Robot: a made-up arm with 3 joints. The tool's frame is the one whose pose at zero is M. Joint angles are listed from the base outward.
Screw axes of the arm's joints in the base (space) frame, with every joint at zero. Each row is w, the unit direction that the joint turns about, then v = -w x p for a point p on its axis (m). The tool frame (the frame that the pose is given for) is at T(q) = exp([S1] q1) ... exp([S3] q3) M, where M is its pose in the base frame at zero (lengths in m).
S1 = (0, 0, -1, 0.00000, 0.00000, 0.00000)
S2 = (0, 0, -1, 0.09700, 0.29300, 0.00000)
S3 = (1, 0, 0, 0.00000, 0.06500, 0.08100)
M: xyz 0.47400 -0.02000 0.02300 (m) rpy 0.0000 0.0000 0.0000 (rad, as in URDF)
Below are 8 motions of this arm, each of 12 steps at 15 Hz.
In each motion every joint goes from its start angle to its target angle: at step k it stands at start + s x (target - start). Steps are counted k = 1, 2, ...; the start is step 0. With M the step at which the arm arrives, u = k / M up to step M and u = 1 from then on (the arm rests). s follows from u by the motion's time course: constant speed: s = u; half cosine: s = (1 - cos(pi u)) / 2; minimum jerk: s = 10 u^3 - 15 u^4 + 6 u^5.
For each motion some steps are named. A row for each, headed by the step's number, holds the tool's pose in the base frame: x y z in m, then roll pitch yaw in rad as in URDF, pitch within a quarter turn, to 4 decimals.
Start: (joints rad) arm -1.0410 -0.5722 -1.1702
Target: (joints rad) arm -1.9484 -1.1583 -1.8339
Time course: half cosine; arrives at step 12
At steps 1, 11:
1: 0.2160 0.3879 -0.0074 -1.1815 0.0000 1.6386
11: -0.1914 0.3591 0.0164 -1.8226 0.0000 3.0813

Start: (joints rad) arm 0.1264 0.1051 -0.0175
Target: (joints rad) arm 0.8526 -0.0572 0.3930
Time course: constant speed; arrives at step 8
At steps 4, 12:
4: 0.4118 -0.2393 0.0351 0.1878 0.0000 -0.5135
12: 0.3096 -0.3518 0.0496 0.3930 0.0000 -0.7954

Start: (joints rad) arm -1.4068 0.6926 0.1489
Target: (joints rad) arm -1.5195 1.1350 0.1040
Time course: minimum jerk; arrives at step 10
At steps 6, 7, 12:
6: 0.2436 0.4405 0.0305 0.1183 0.0000 0.4892
7: 0.2466 0.4360 0.0300 0.1113 0.0000 0.4383
12: 0.2493 0.4306 0.0296 0.1040 0.0000 0.3845

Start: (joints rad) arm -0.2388 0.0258 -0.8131
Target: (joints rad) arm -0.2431 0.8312 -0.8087
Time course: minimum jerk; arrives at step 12
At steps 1, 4, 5, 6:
1: 0.4790 0.0394 -0.0082 -0.8131 0.0000 0.2089
4: 0.4872 0.0109 -0.0082 -0.8122 0.0000 0.0449
5: 0.4901 -0.0087 -0.0082 -0.8116 0.0000 -0.0647
6: 0.4906 -0.0309 -0.0082 -0.8109 0.0000 -0.1876

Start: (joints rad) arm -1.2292 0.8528 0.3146
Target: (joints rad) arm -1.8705 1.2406 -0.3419
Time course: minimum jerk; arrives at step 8
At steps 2, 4, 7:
2: 0.3060 0.4051 0.0392 0.2466 0.0000 0.4026
4: 0.2248 0.4451 0.0222 -0.0136 0.0000 0.5032
7: 0.1209 0.4632 0.0054 -0.3314 0.0000 0.6258

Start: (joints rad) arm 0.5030 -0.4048 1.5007
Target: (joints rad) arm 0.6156 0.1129 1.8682
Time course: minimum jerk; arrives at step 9
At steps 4, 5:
4: 0.3880 -0.2471 0.1290 1.6465 0.0000 -0.3482
5: 0.3770 -0.2804 0.1316 1.7224 0.0000 -0.4785

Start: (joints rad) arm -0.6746 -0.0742 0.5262
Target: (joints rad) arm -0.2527 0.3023 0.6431
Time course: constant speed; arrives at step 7
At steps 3, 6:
3: 0.4346 0.2077 0.0630 0.5763 0.0000 0.4066
6: 0.4835 0.0994 0.0667 0.6264 0.0000 0.0645

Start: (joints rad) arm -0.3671 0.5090 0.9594
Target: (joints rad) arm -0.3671 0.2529 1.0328
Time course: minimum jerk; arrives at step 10
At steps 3, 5, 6, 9, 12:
3: 0.4969 0.0812 0.0917 0.9714 0.0000 -0.1001
5: 0.4904 0.0965 0.0934 0.9961 0.0000 -0.0139
6: 0.4864 0.1046 0.0943 1.0095 0.0000 0.0329
9: 0.4788 0.1177 0.0958 1.0322 0.0000 0.1120
12: 0.4786 0.1180 0.0959 1.0328 0.0000 0.1142

